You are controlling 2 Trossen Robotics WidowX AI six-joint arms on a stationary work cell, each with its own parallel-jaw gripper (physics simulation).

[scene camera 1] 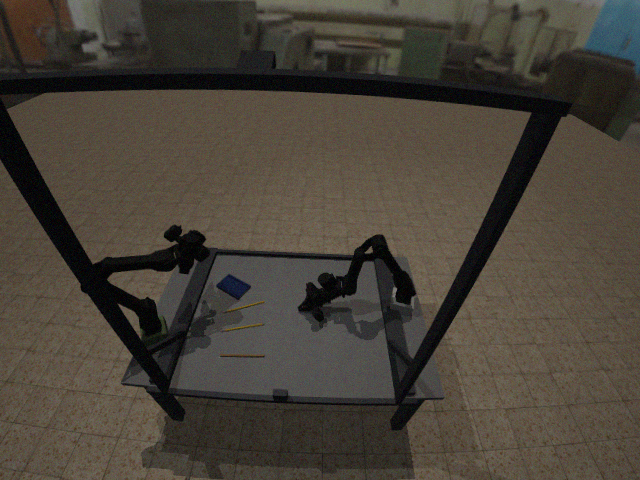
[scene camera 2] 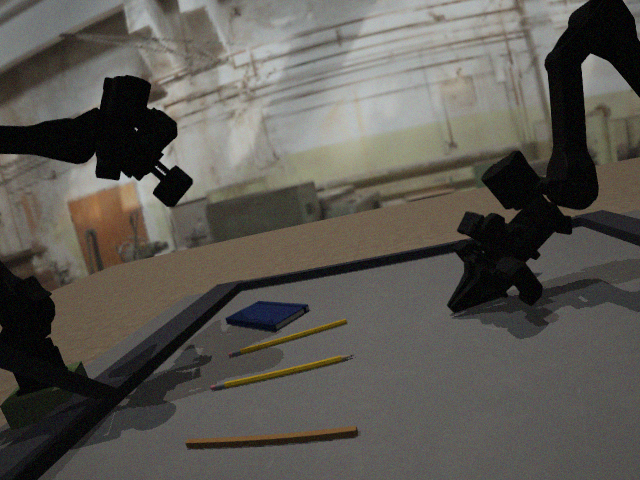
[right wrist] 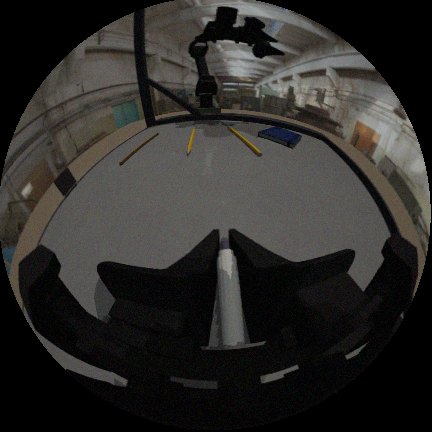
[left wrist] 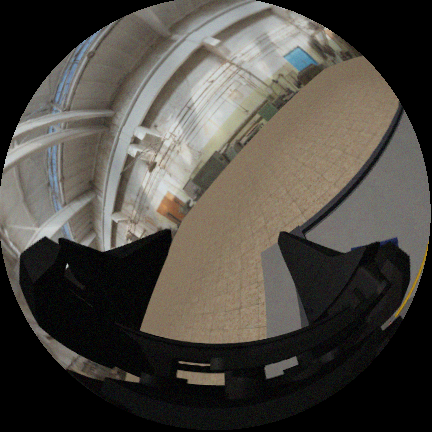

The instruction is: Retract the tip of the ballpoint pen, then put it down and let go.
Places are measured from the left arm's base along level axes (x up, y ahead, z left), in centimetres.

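Pixels of known places: left gripper, fingertip midpoint: (scene camera 2: 157,167) (right wrist: 280,47) (left wrist: 226,236); right gripper, fingertip midpoint: (scene camera 1: 298,309) (scene camera 2: 450,309) (right wrist: 223,234); left arm's base, link origin: (scene camera 1: 152,328) (right wrist: 206,106); right arm's base, link origin: (scene camera 1: 403,297).
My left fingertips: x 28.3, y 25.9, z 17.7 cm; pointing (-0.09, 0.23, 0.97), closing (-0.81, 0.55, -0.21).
For each thing: its top centre in the pictures, then the offset to it from my left fingertips. Level surfaces: height alone.
- ballpoint pen, top centre: (right wrist: 234,367) dx -29.5, dy +41.6, dz -37.1 cm
- blue notebook, top centre: (scene camera 2: 265,311) (right wrist: 282,132) (scene camera 1: 233,285) dx -31.1, dy +12.1, dz -8.1 cm
- table, surface height: dx -32.3 cm
- orange-brown stick, top centre: (scene camera 2: 265,437) (right wrist: 140,143) (scene camera 1: 242,355) dx -31.6, dy +3.6, dz -43.9 cm
The ballpoint pen (right wrist: 230,295) has a pale grey-white body with a darker end between the fingertips. In the right wrist view it lies lengthwise between the fingers of my right gripper (scene camera 1: 300,308) (scene camera 2: 451,308) (right wrist: 224,233), which is shut on it. This gripper points down at a slant, with its fingertips at or just above the table top, right of the pencils in both scene views. Whether the pen's writing tip is out cannot be told. The pen cannot be made out in the scene views. My left gripper (left wrist: 226,236) (right wrist: 280,47) is open and empty, raised high near the table's left side.
A blue notebook (scene camera 1: 233,286) (scene camera 2: 267,315) (right wrist: 280,136) lies near the far left of the table (scene camera 1: 310,372). Two yellow pencils (scene camera 1: 244,306) (scene camera 1: 242,327) and an orange-brown stick (scene camera 1: 242,355) (scene camera 2: 271,438) lie left of centre. Dark frame posts (scene camera 1: 496,206) stand around the table.
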